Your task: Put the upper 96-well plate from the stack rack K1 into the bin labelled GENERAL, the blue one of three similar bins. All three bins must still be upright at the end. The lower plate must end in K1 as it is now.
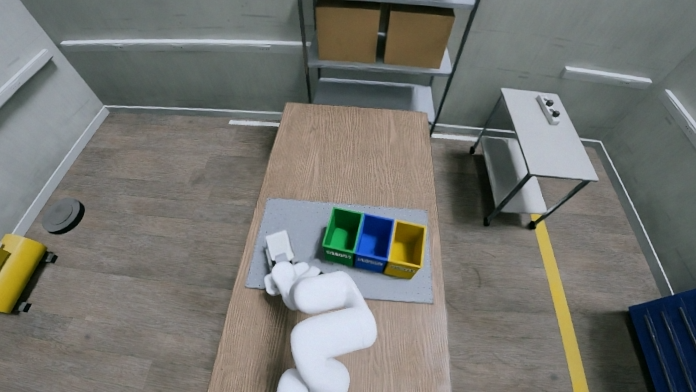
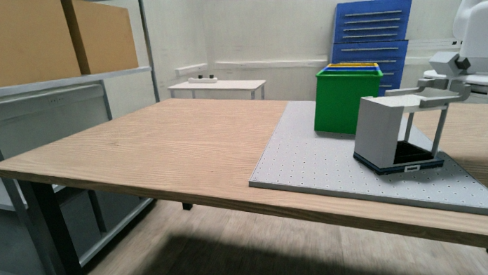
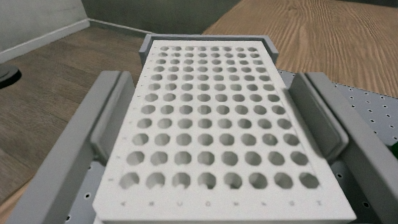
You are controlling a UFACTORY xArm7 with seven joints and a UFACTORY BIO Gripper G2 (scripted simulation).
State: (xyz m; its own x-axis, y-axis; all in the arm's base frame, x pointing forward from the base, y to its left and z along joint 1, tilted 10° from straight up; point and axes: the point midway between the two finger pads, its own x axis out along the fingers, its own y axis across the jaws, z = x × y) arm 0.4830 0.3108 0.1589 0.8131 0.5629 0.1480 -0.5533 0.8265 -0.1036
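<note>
My hand is 14 cm short of the blue general bin, 35 cm to the left of it and 6 cm above it. Also, from my hand: green bin 14 cm ahead, 22 cm to the right, 6 cm below; dark plate 2 cm ahead, 1 cm to the left, 12 cm below; white 96-well plate 2 cm ahead, 1 cm to the left, 1 cm below.
</note>
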